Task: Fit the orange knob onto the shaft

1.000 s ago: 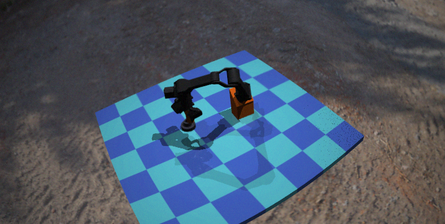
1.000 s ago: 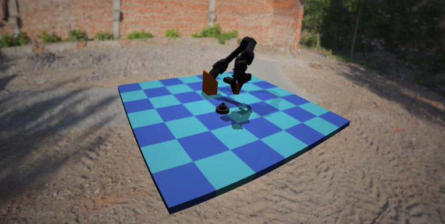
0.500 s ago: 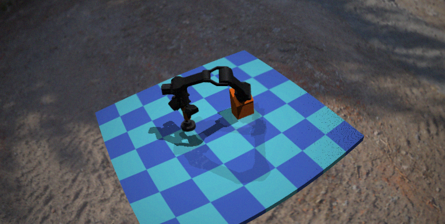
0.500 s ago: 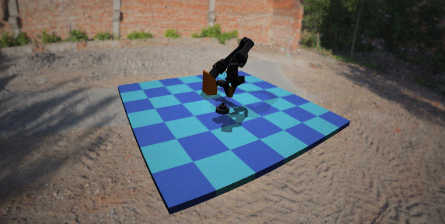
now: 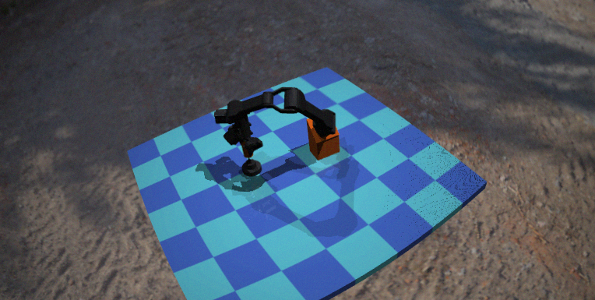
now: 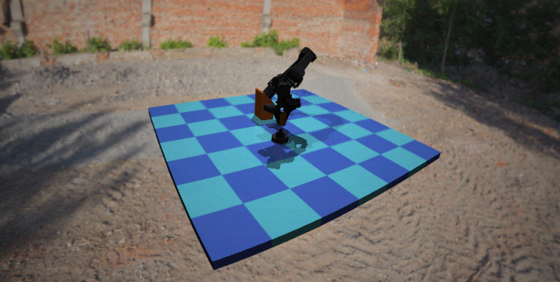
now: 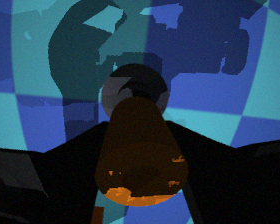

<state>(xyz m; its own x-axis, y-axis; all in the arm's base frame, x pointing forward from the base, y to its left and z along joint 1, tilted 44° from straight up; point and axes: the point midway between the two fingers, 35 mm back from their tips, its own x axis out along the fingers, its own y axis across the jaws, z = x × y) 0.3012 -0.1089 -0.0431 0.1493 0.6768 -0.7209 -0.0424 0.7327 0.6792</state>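
My gripper tip is 60 mm above the pedestal. From my gripper tip the other things lie so: orange knob (20 mm above).
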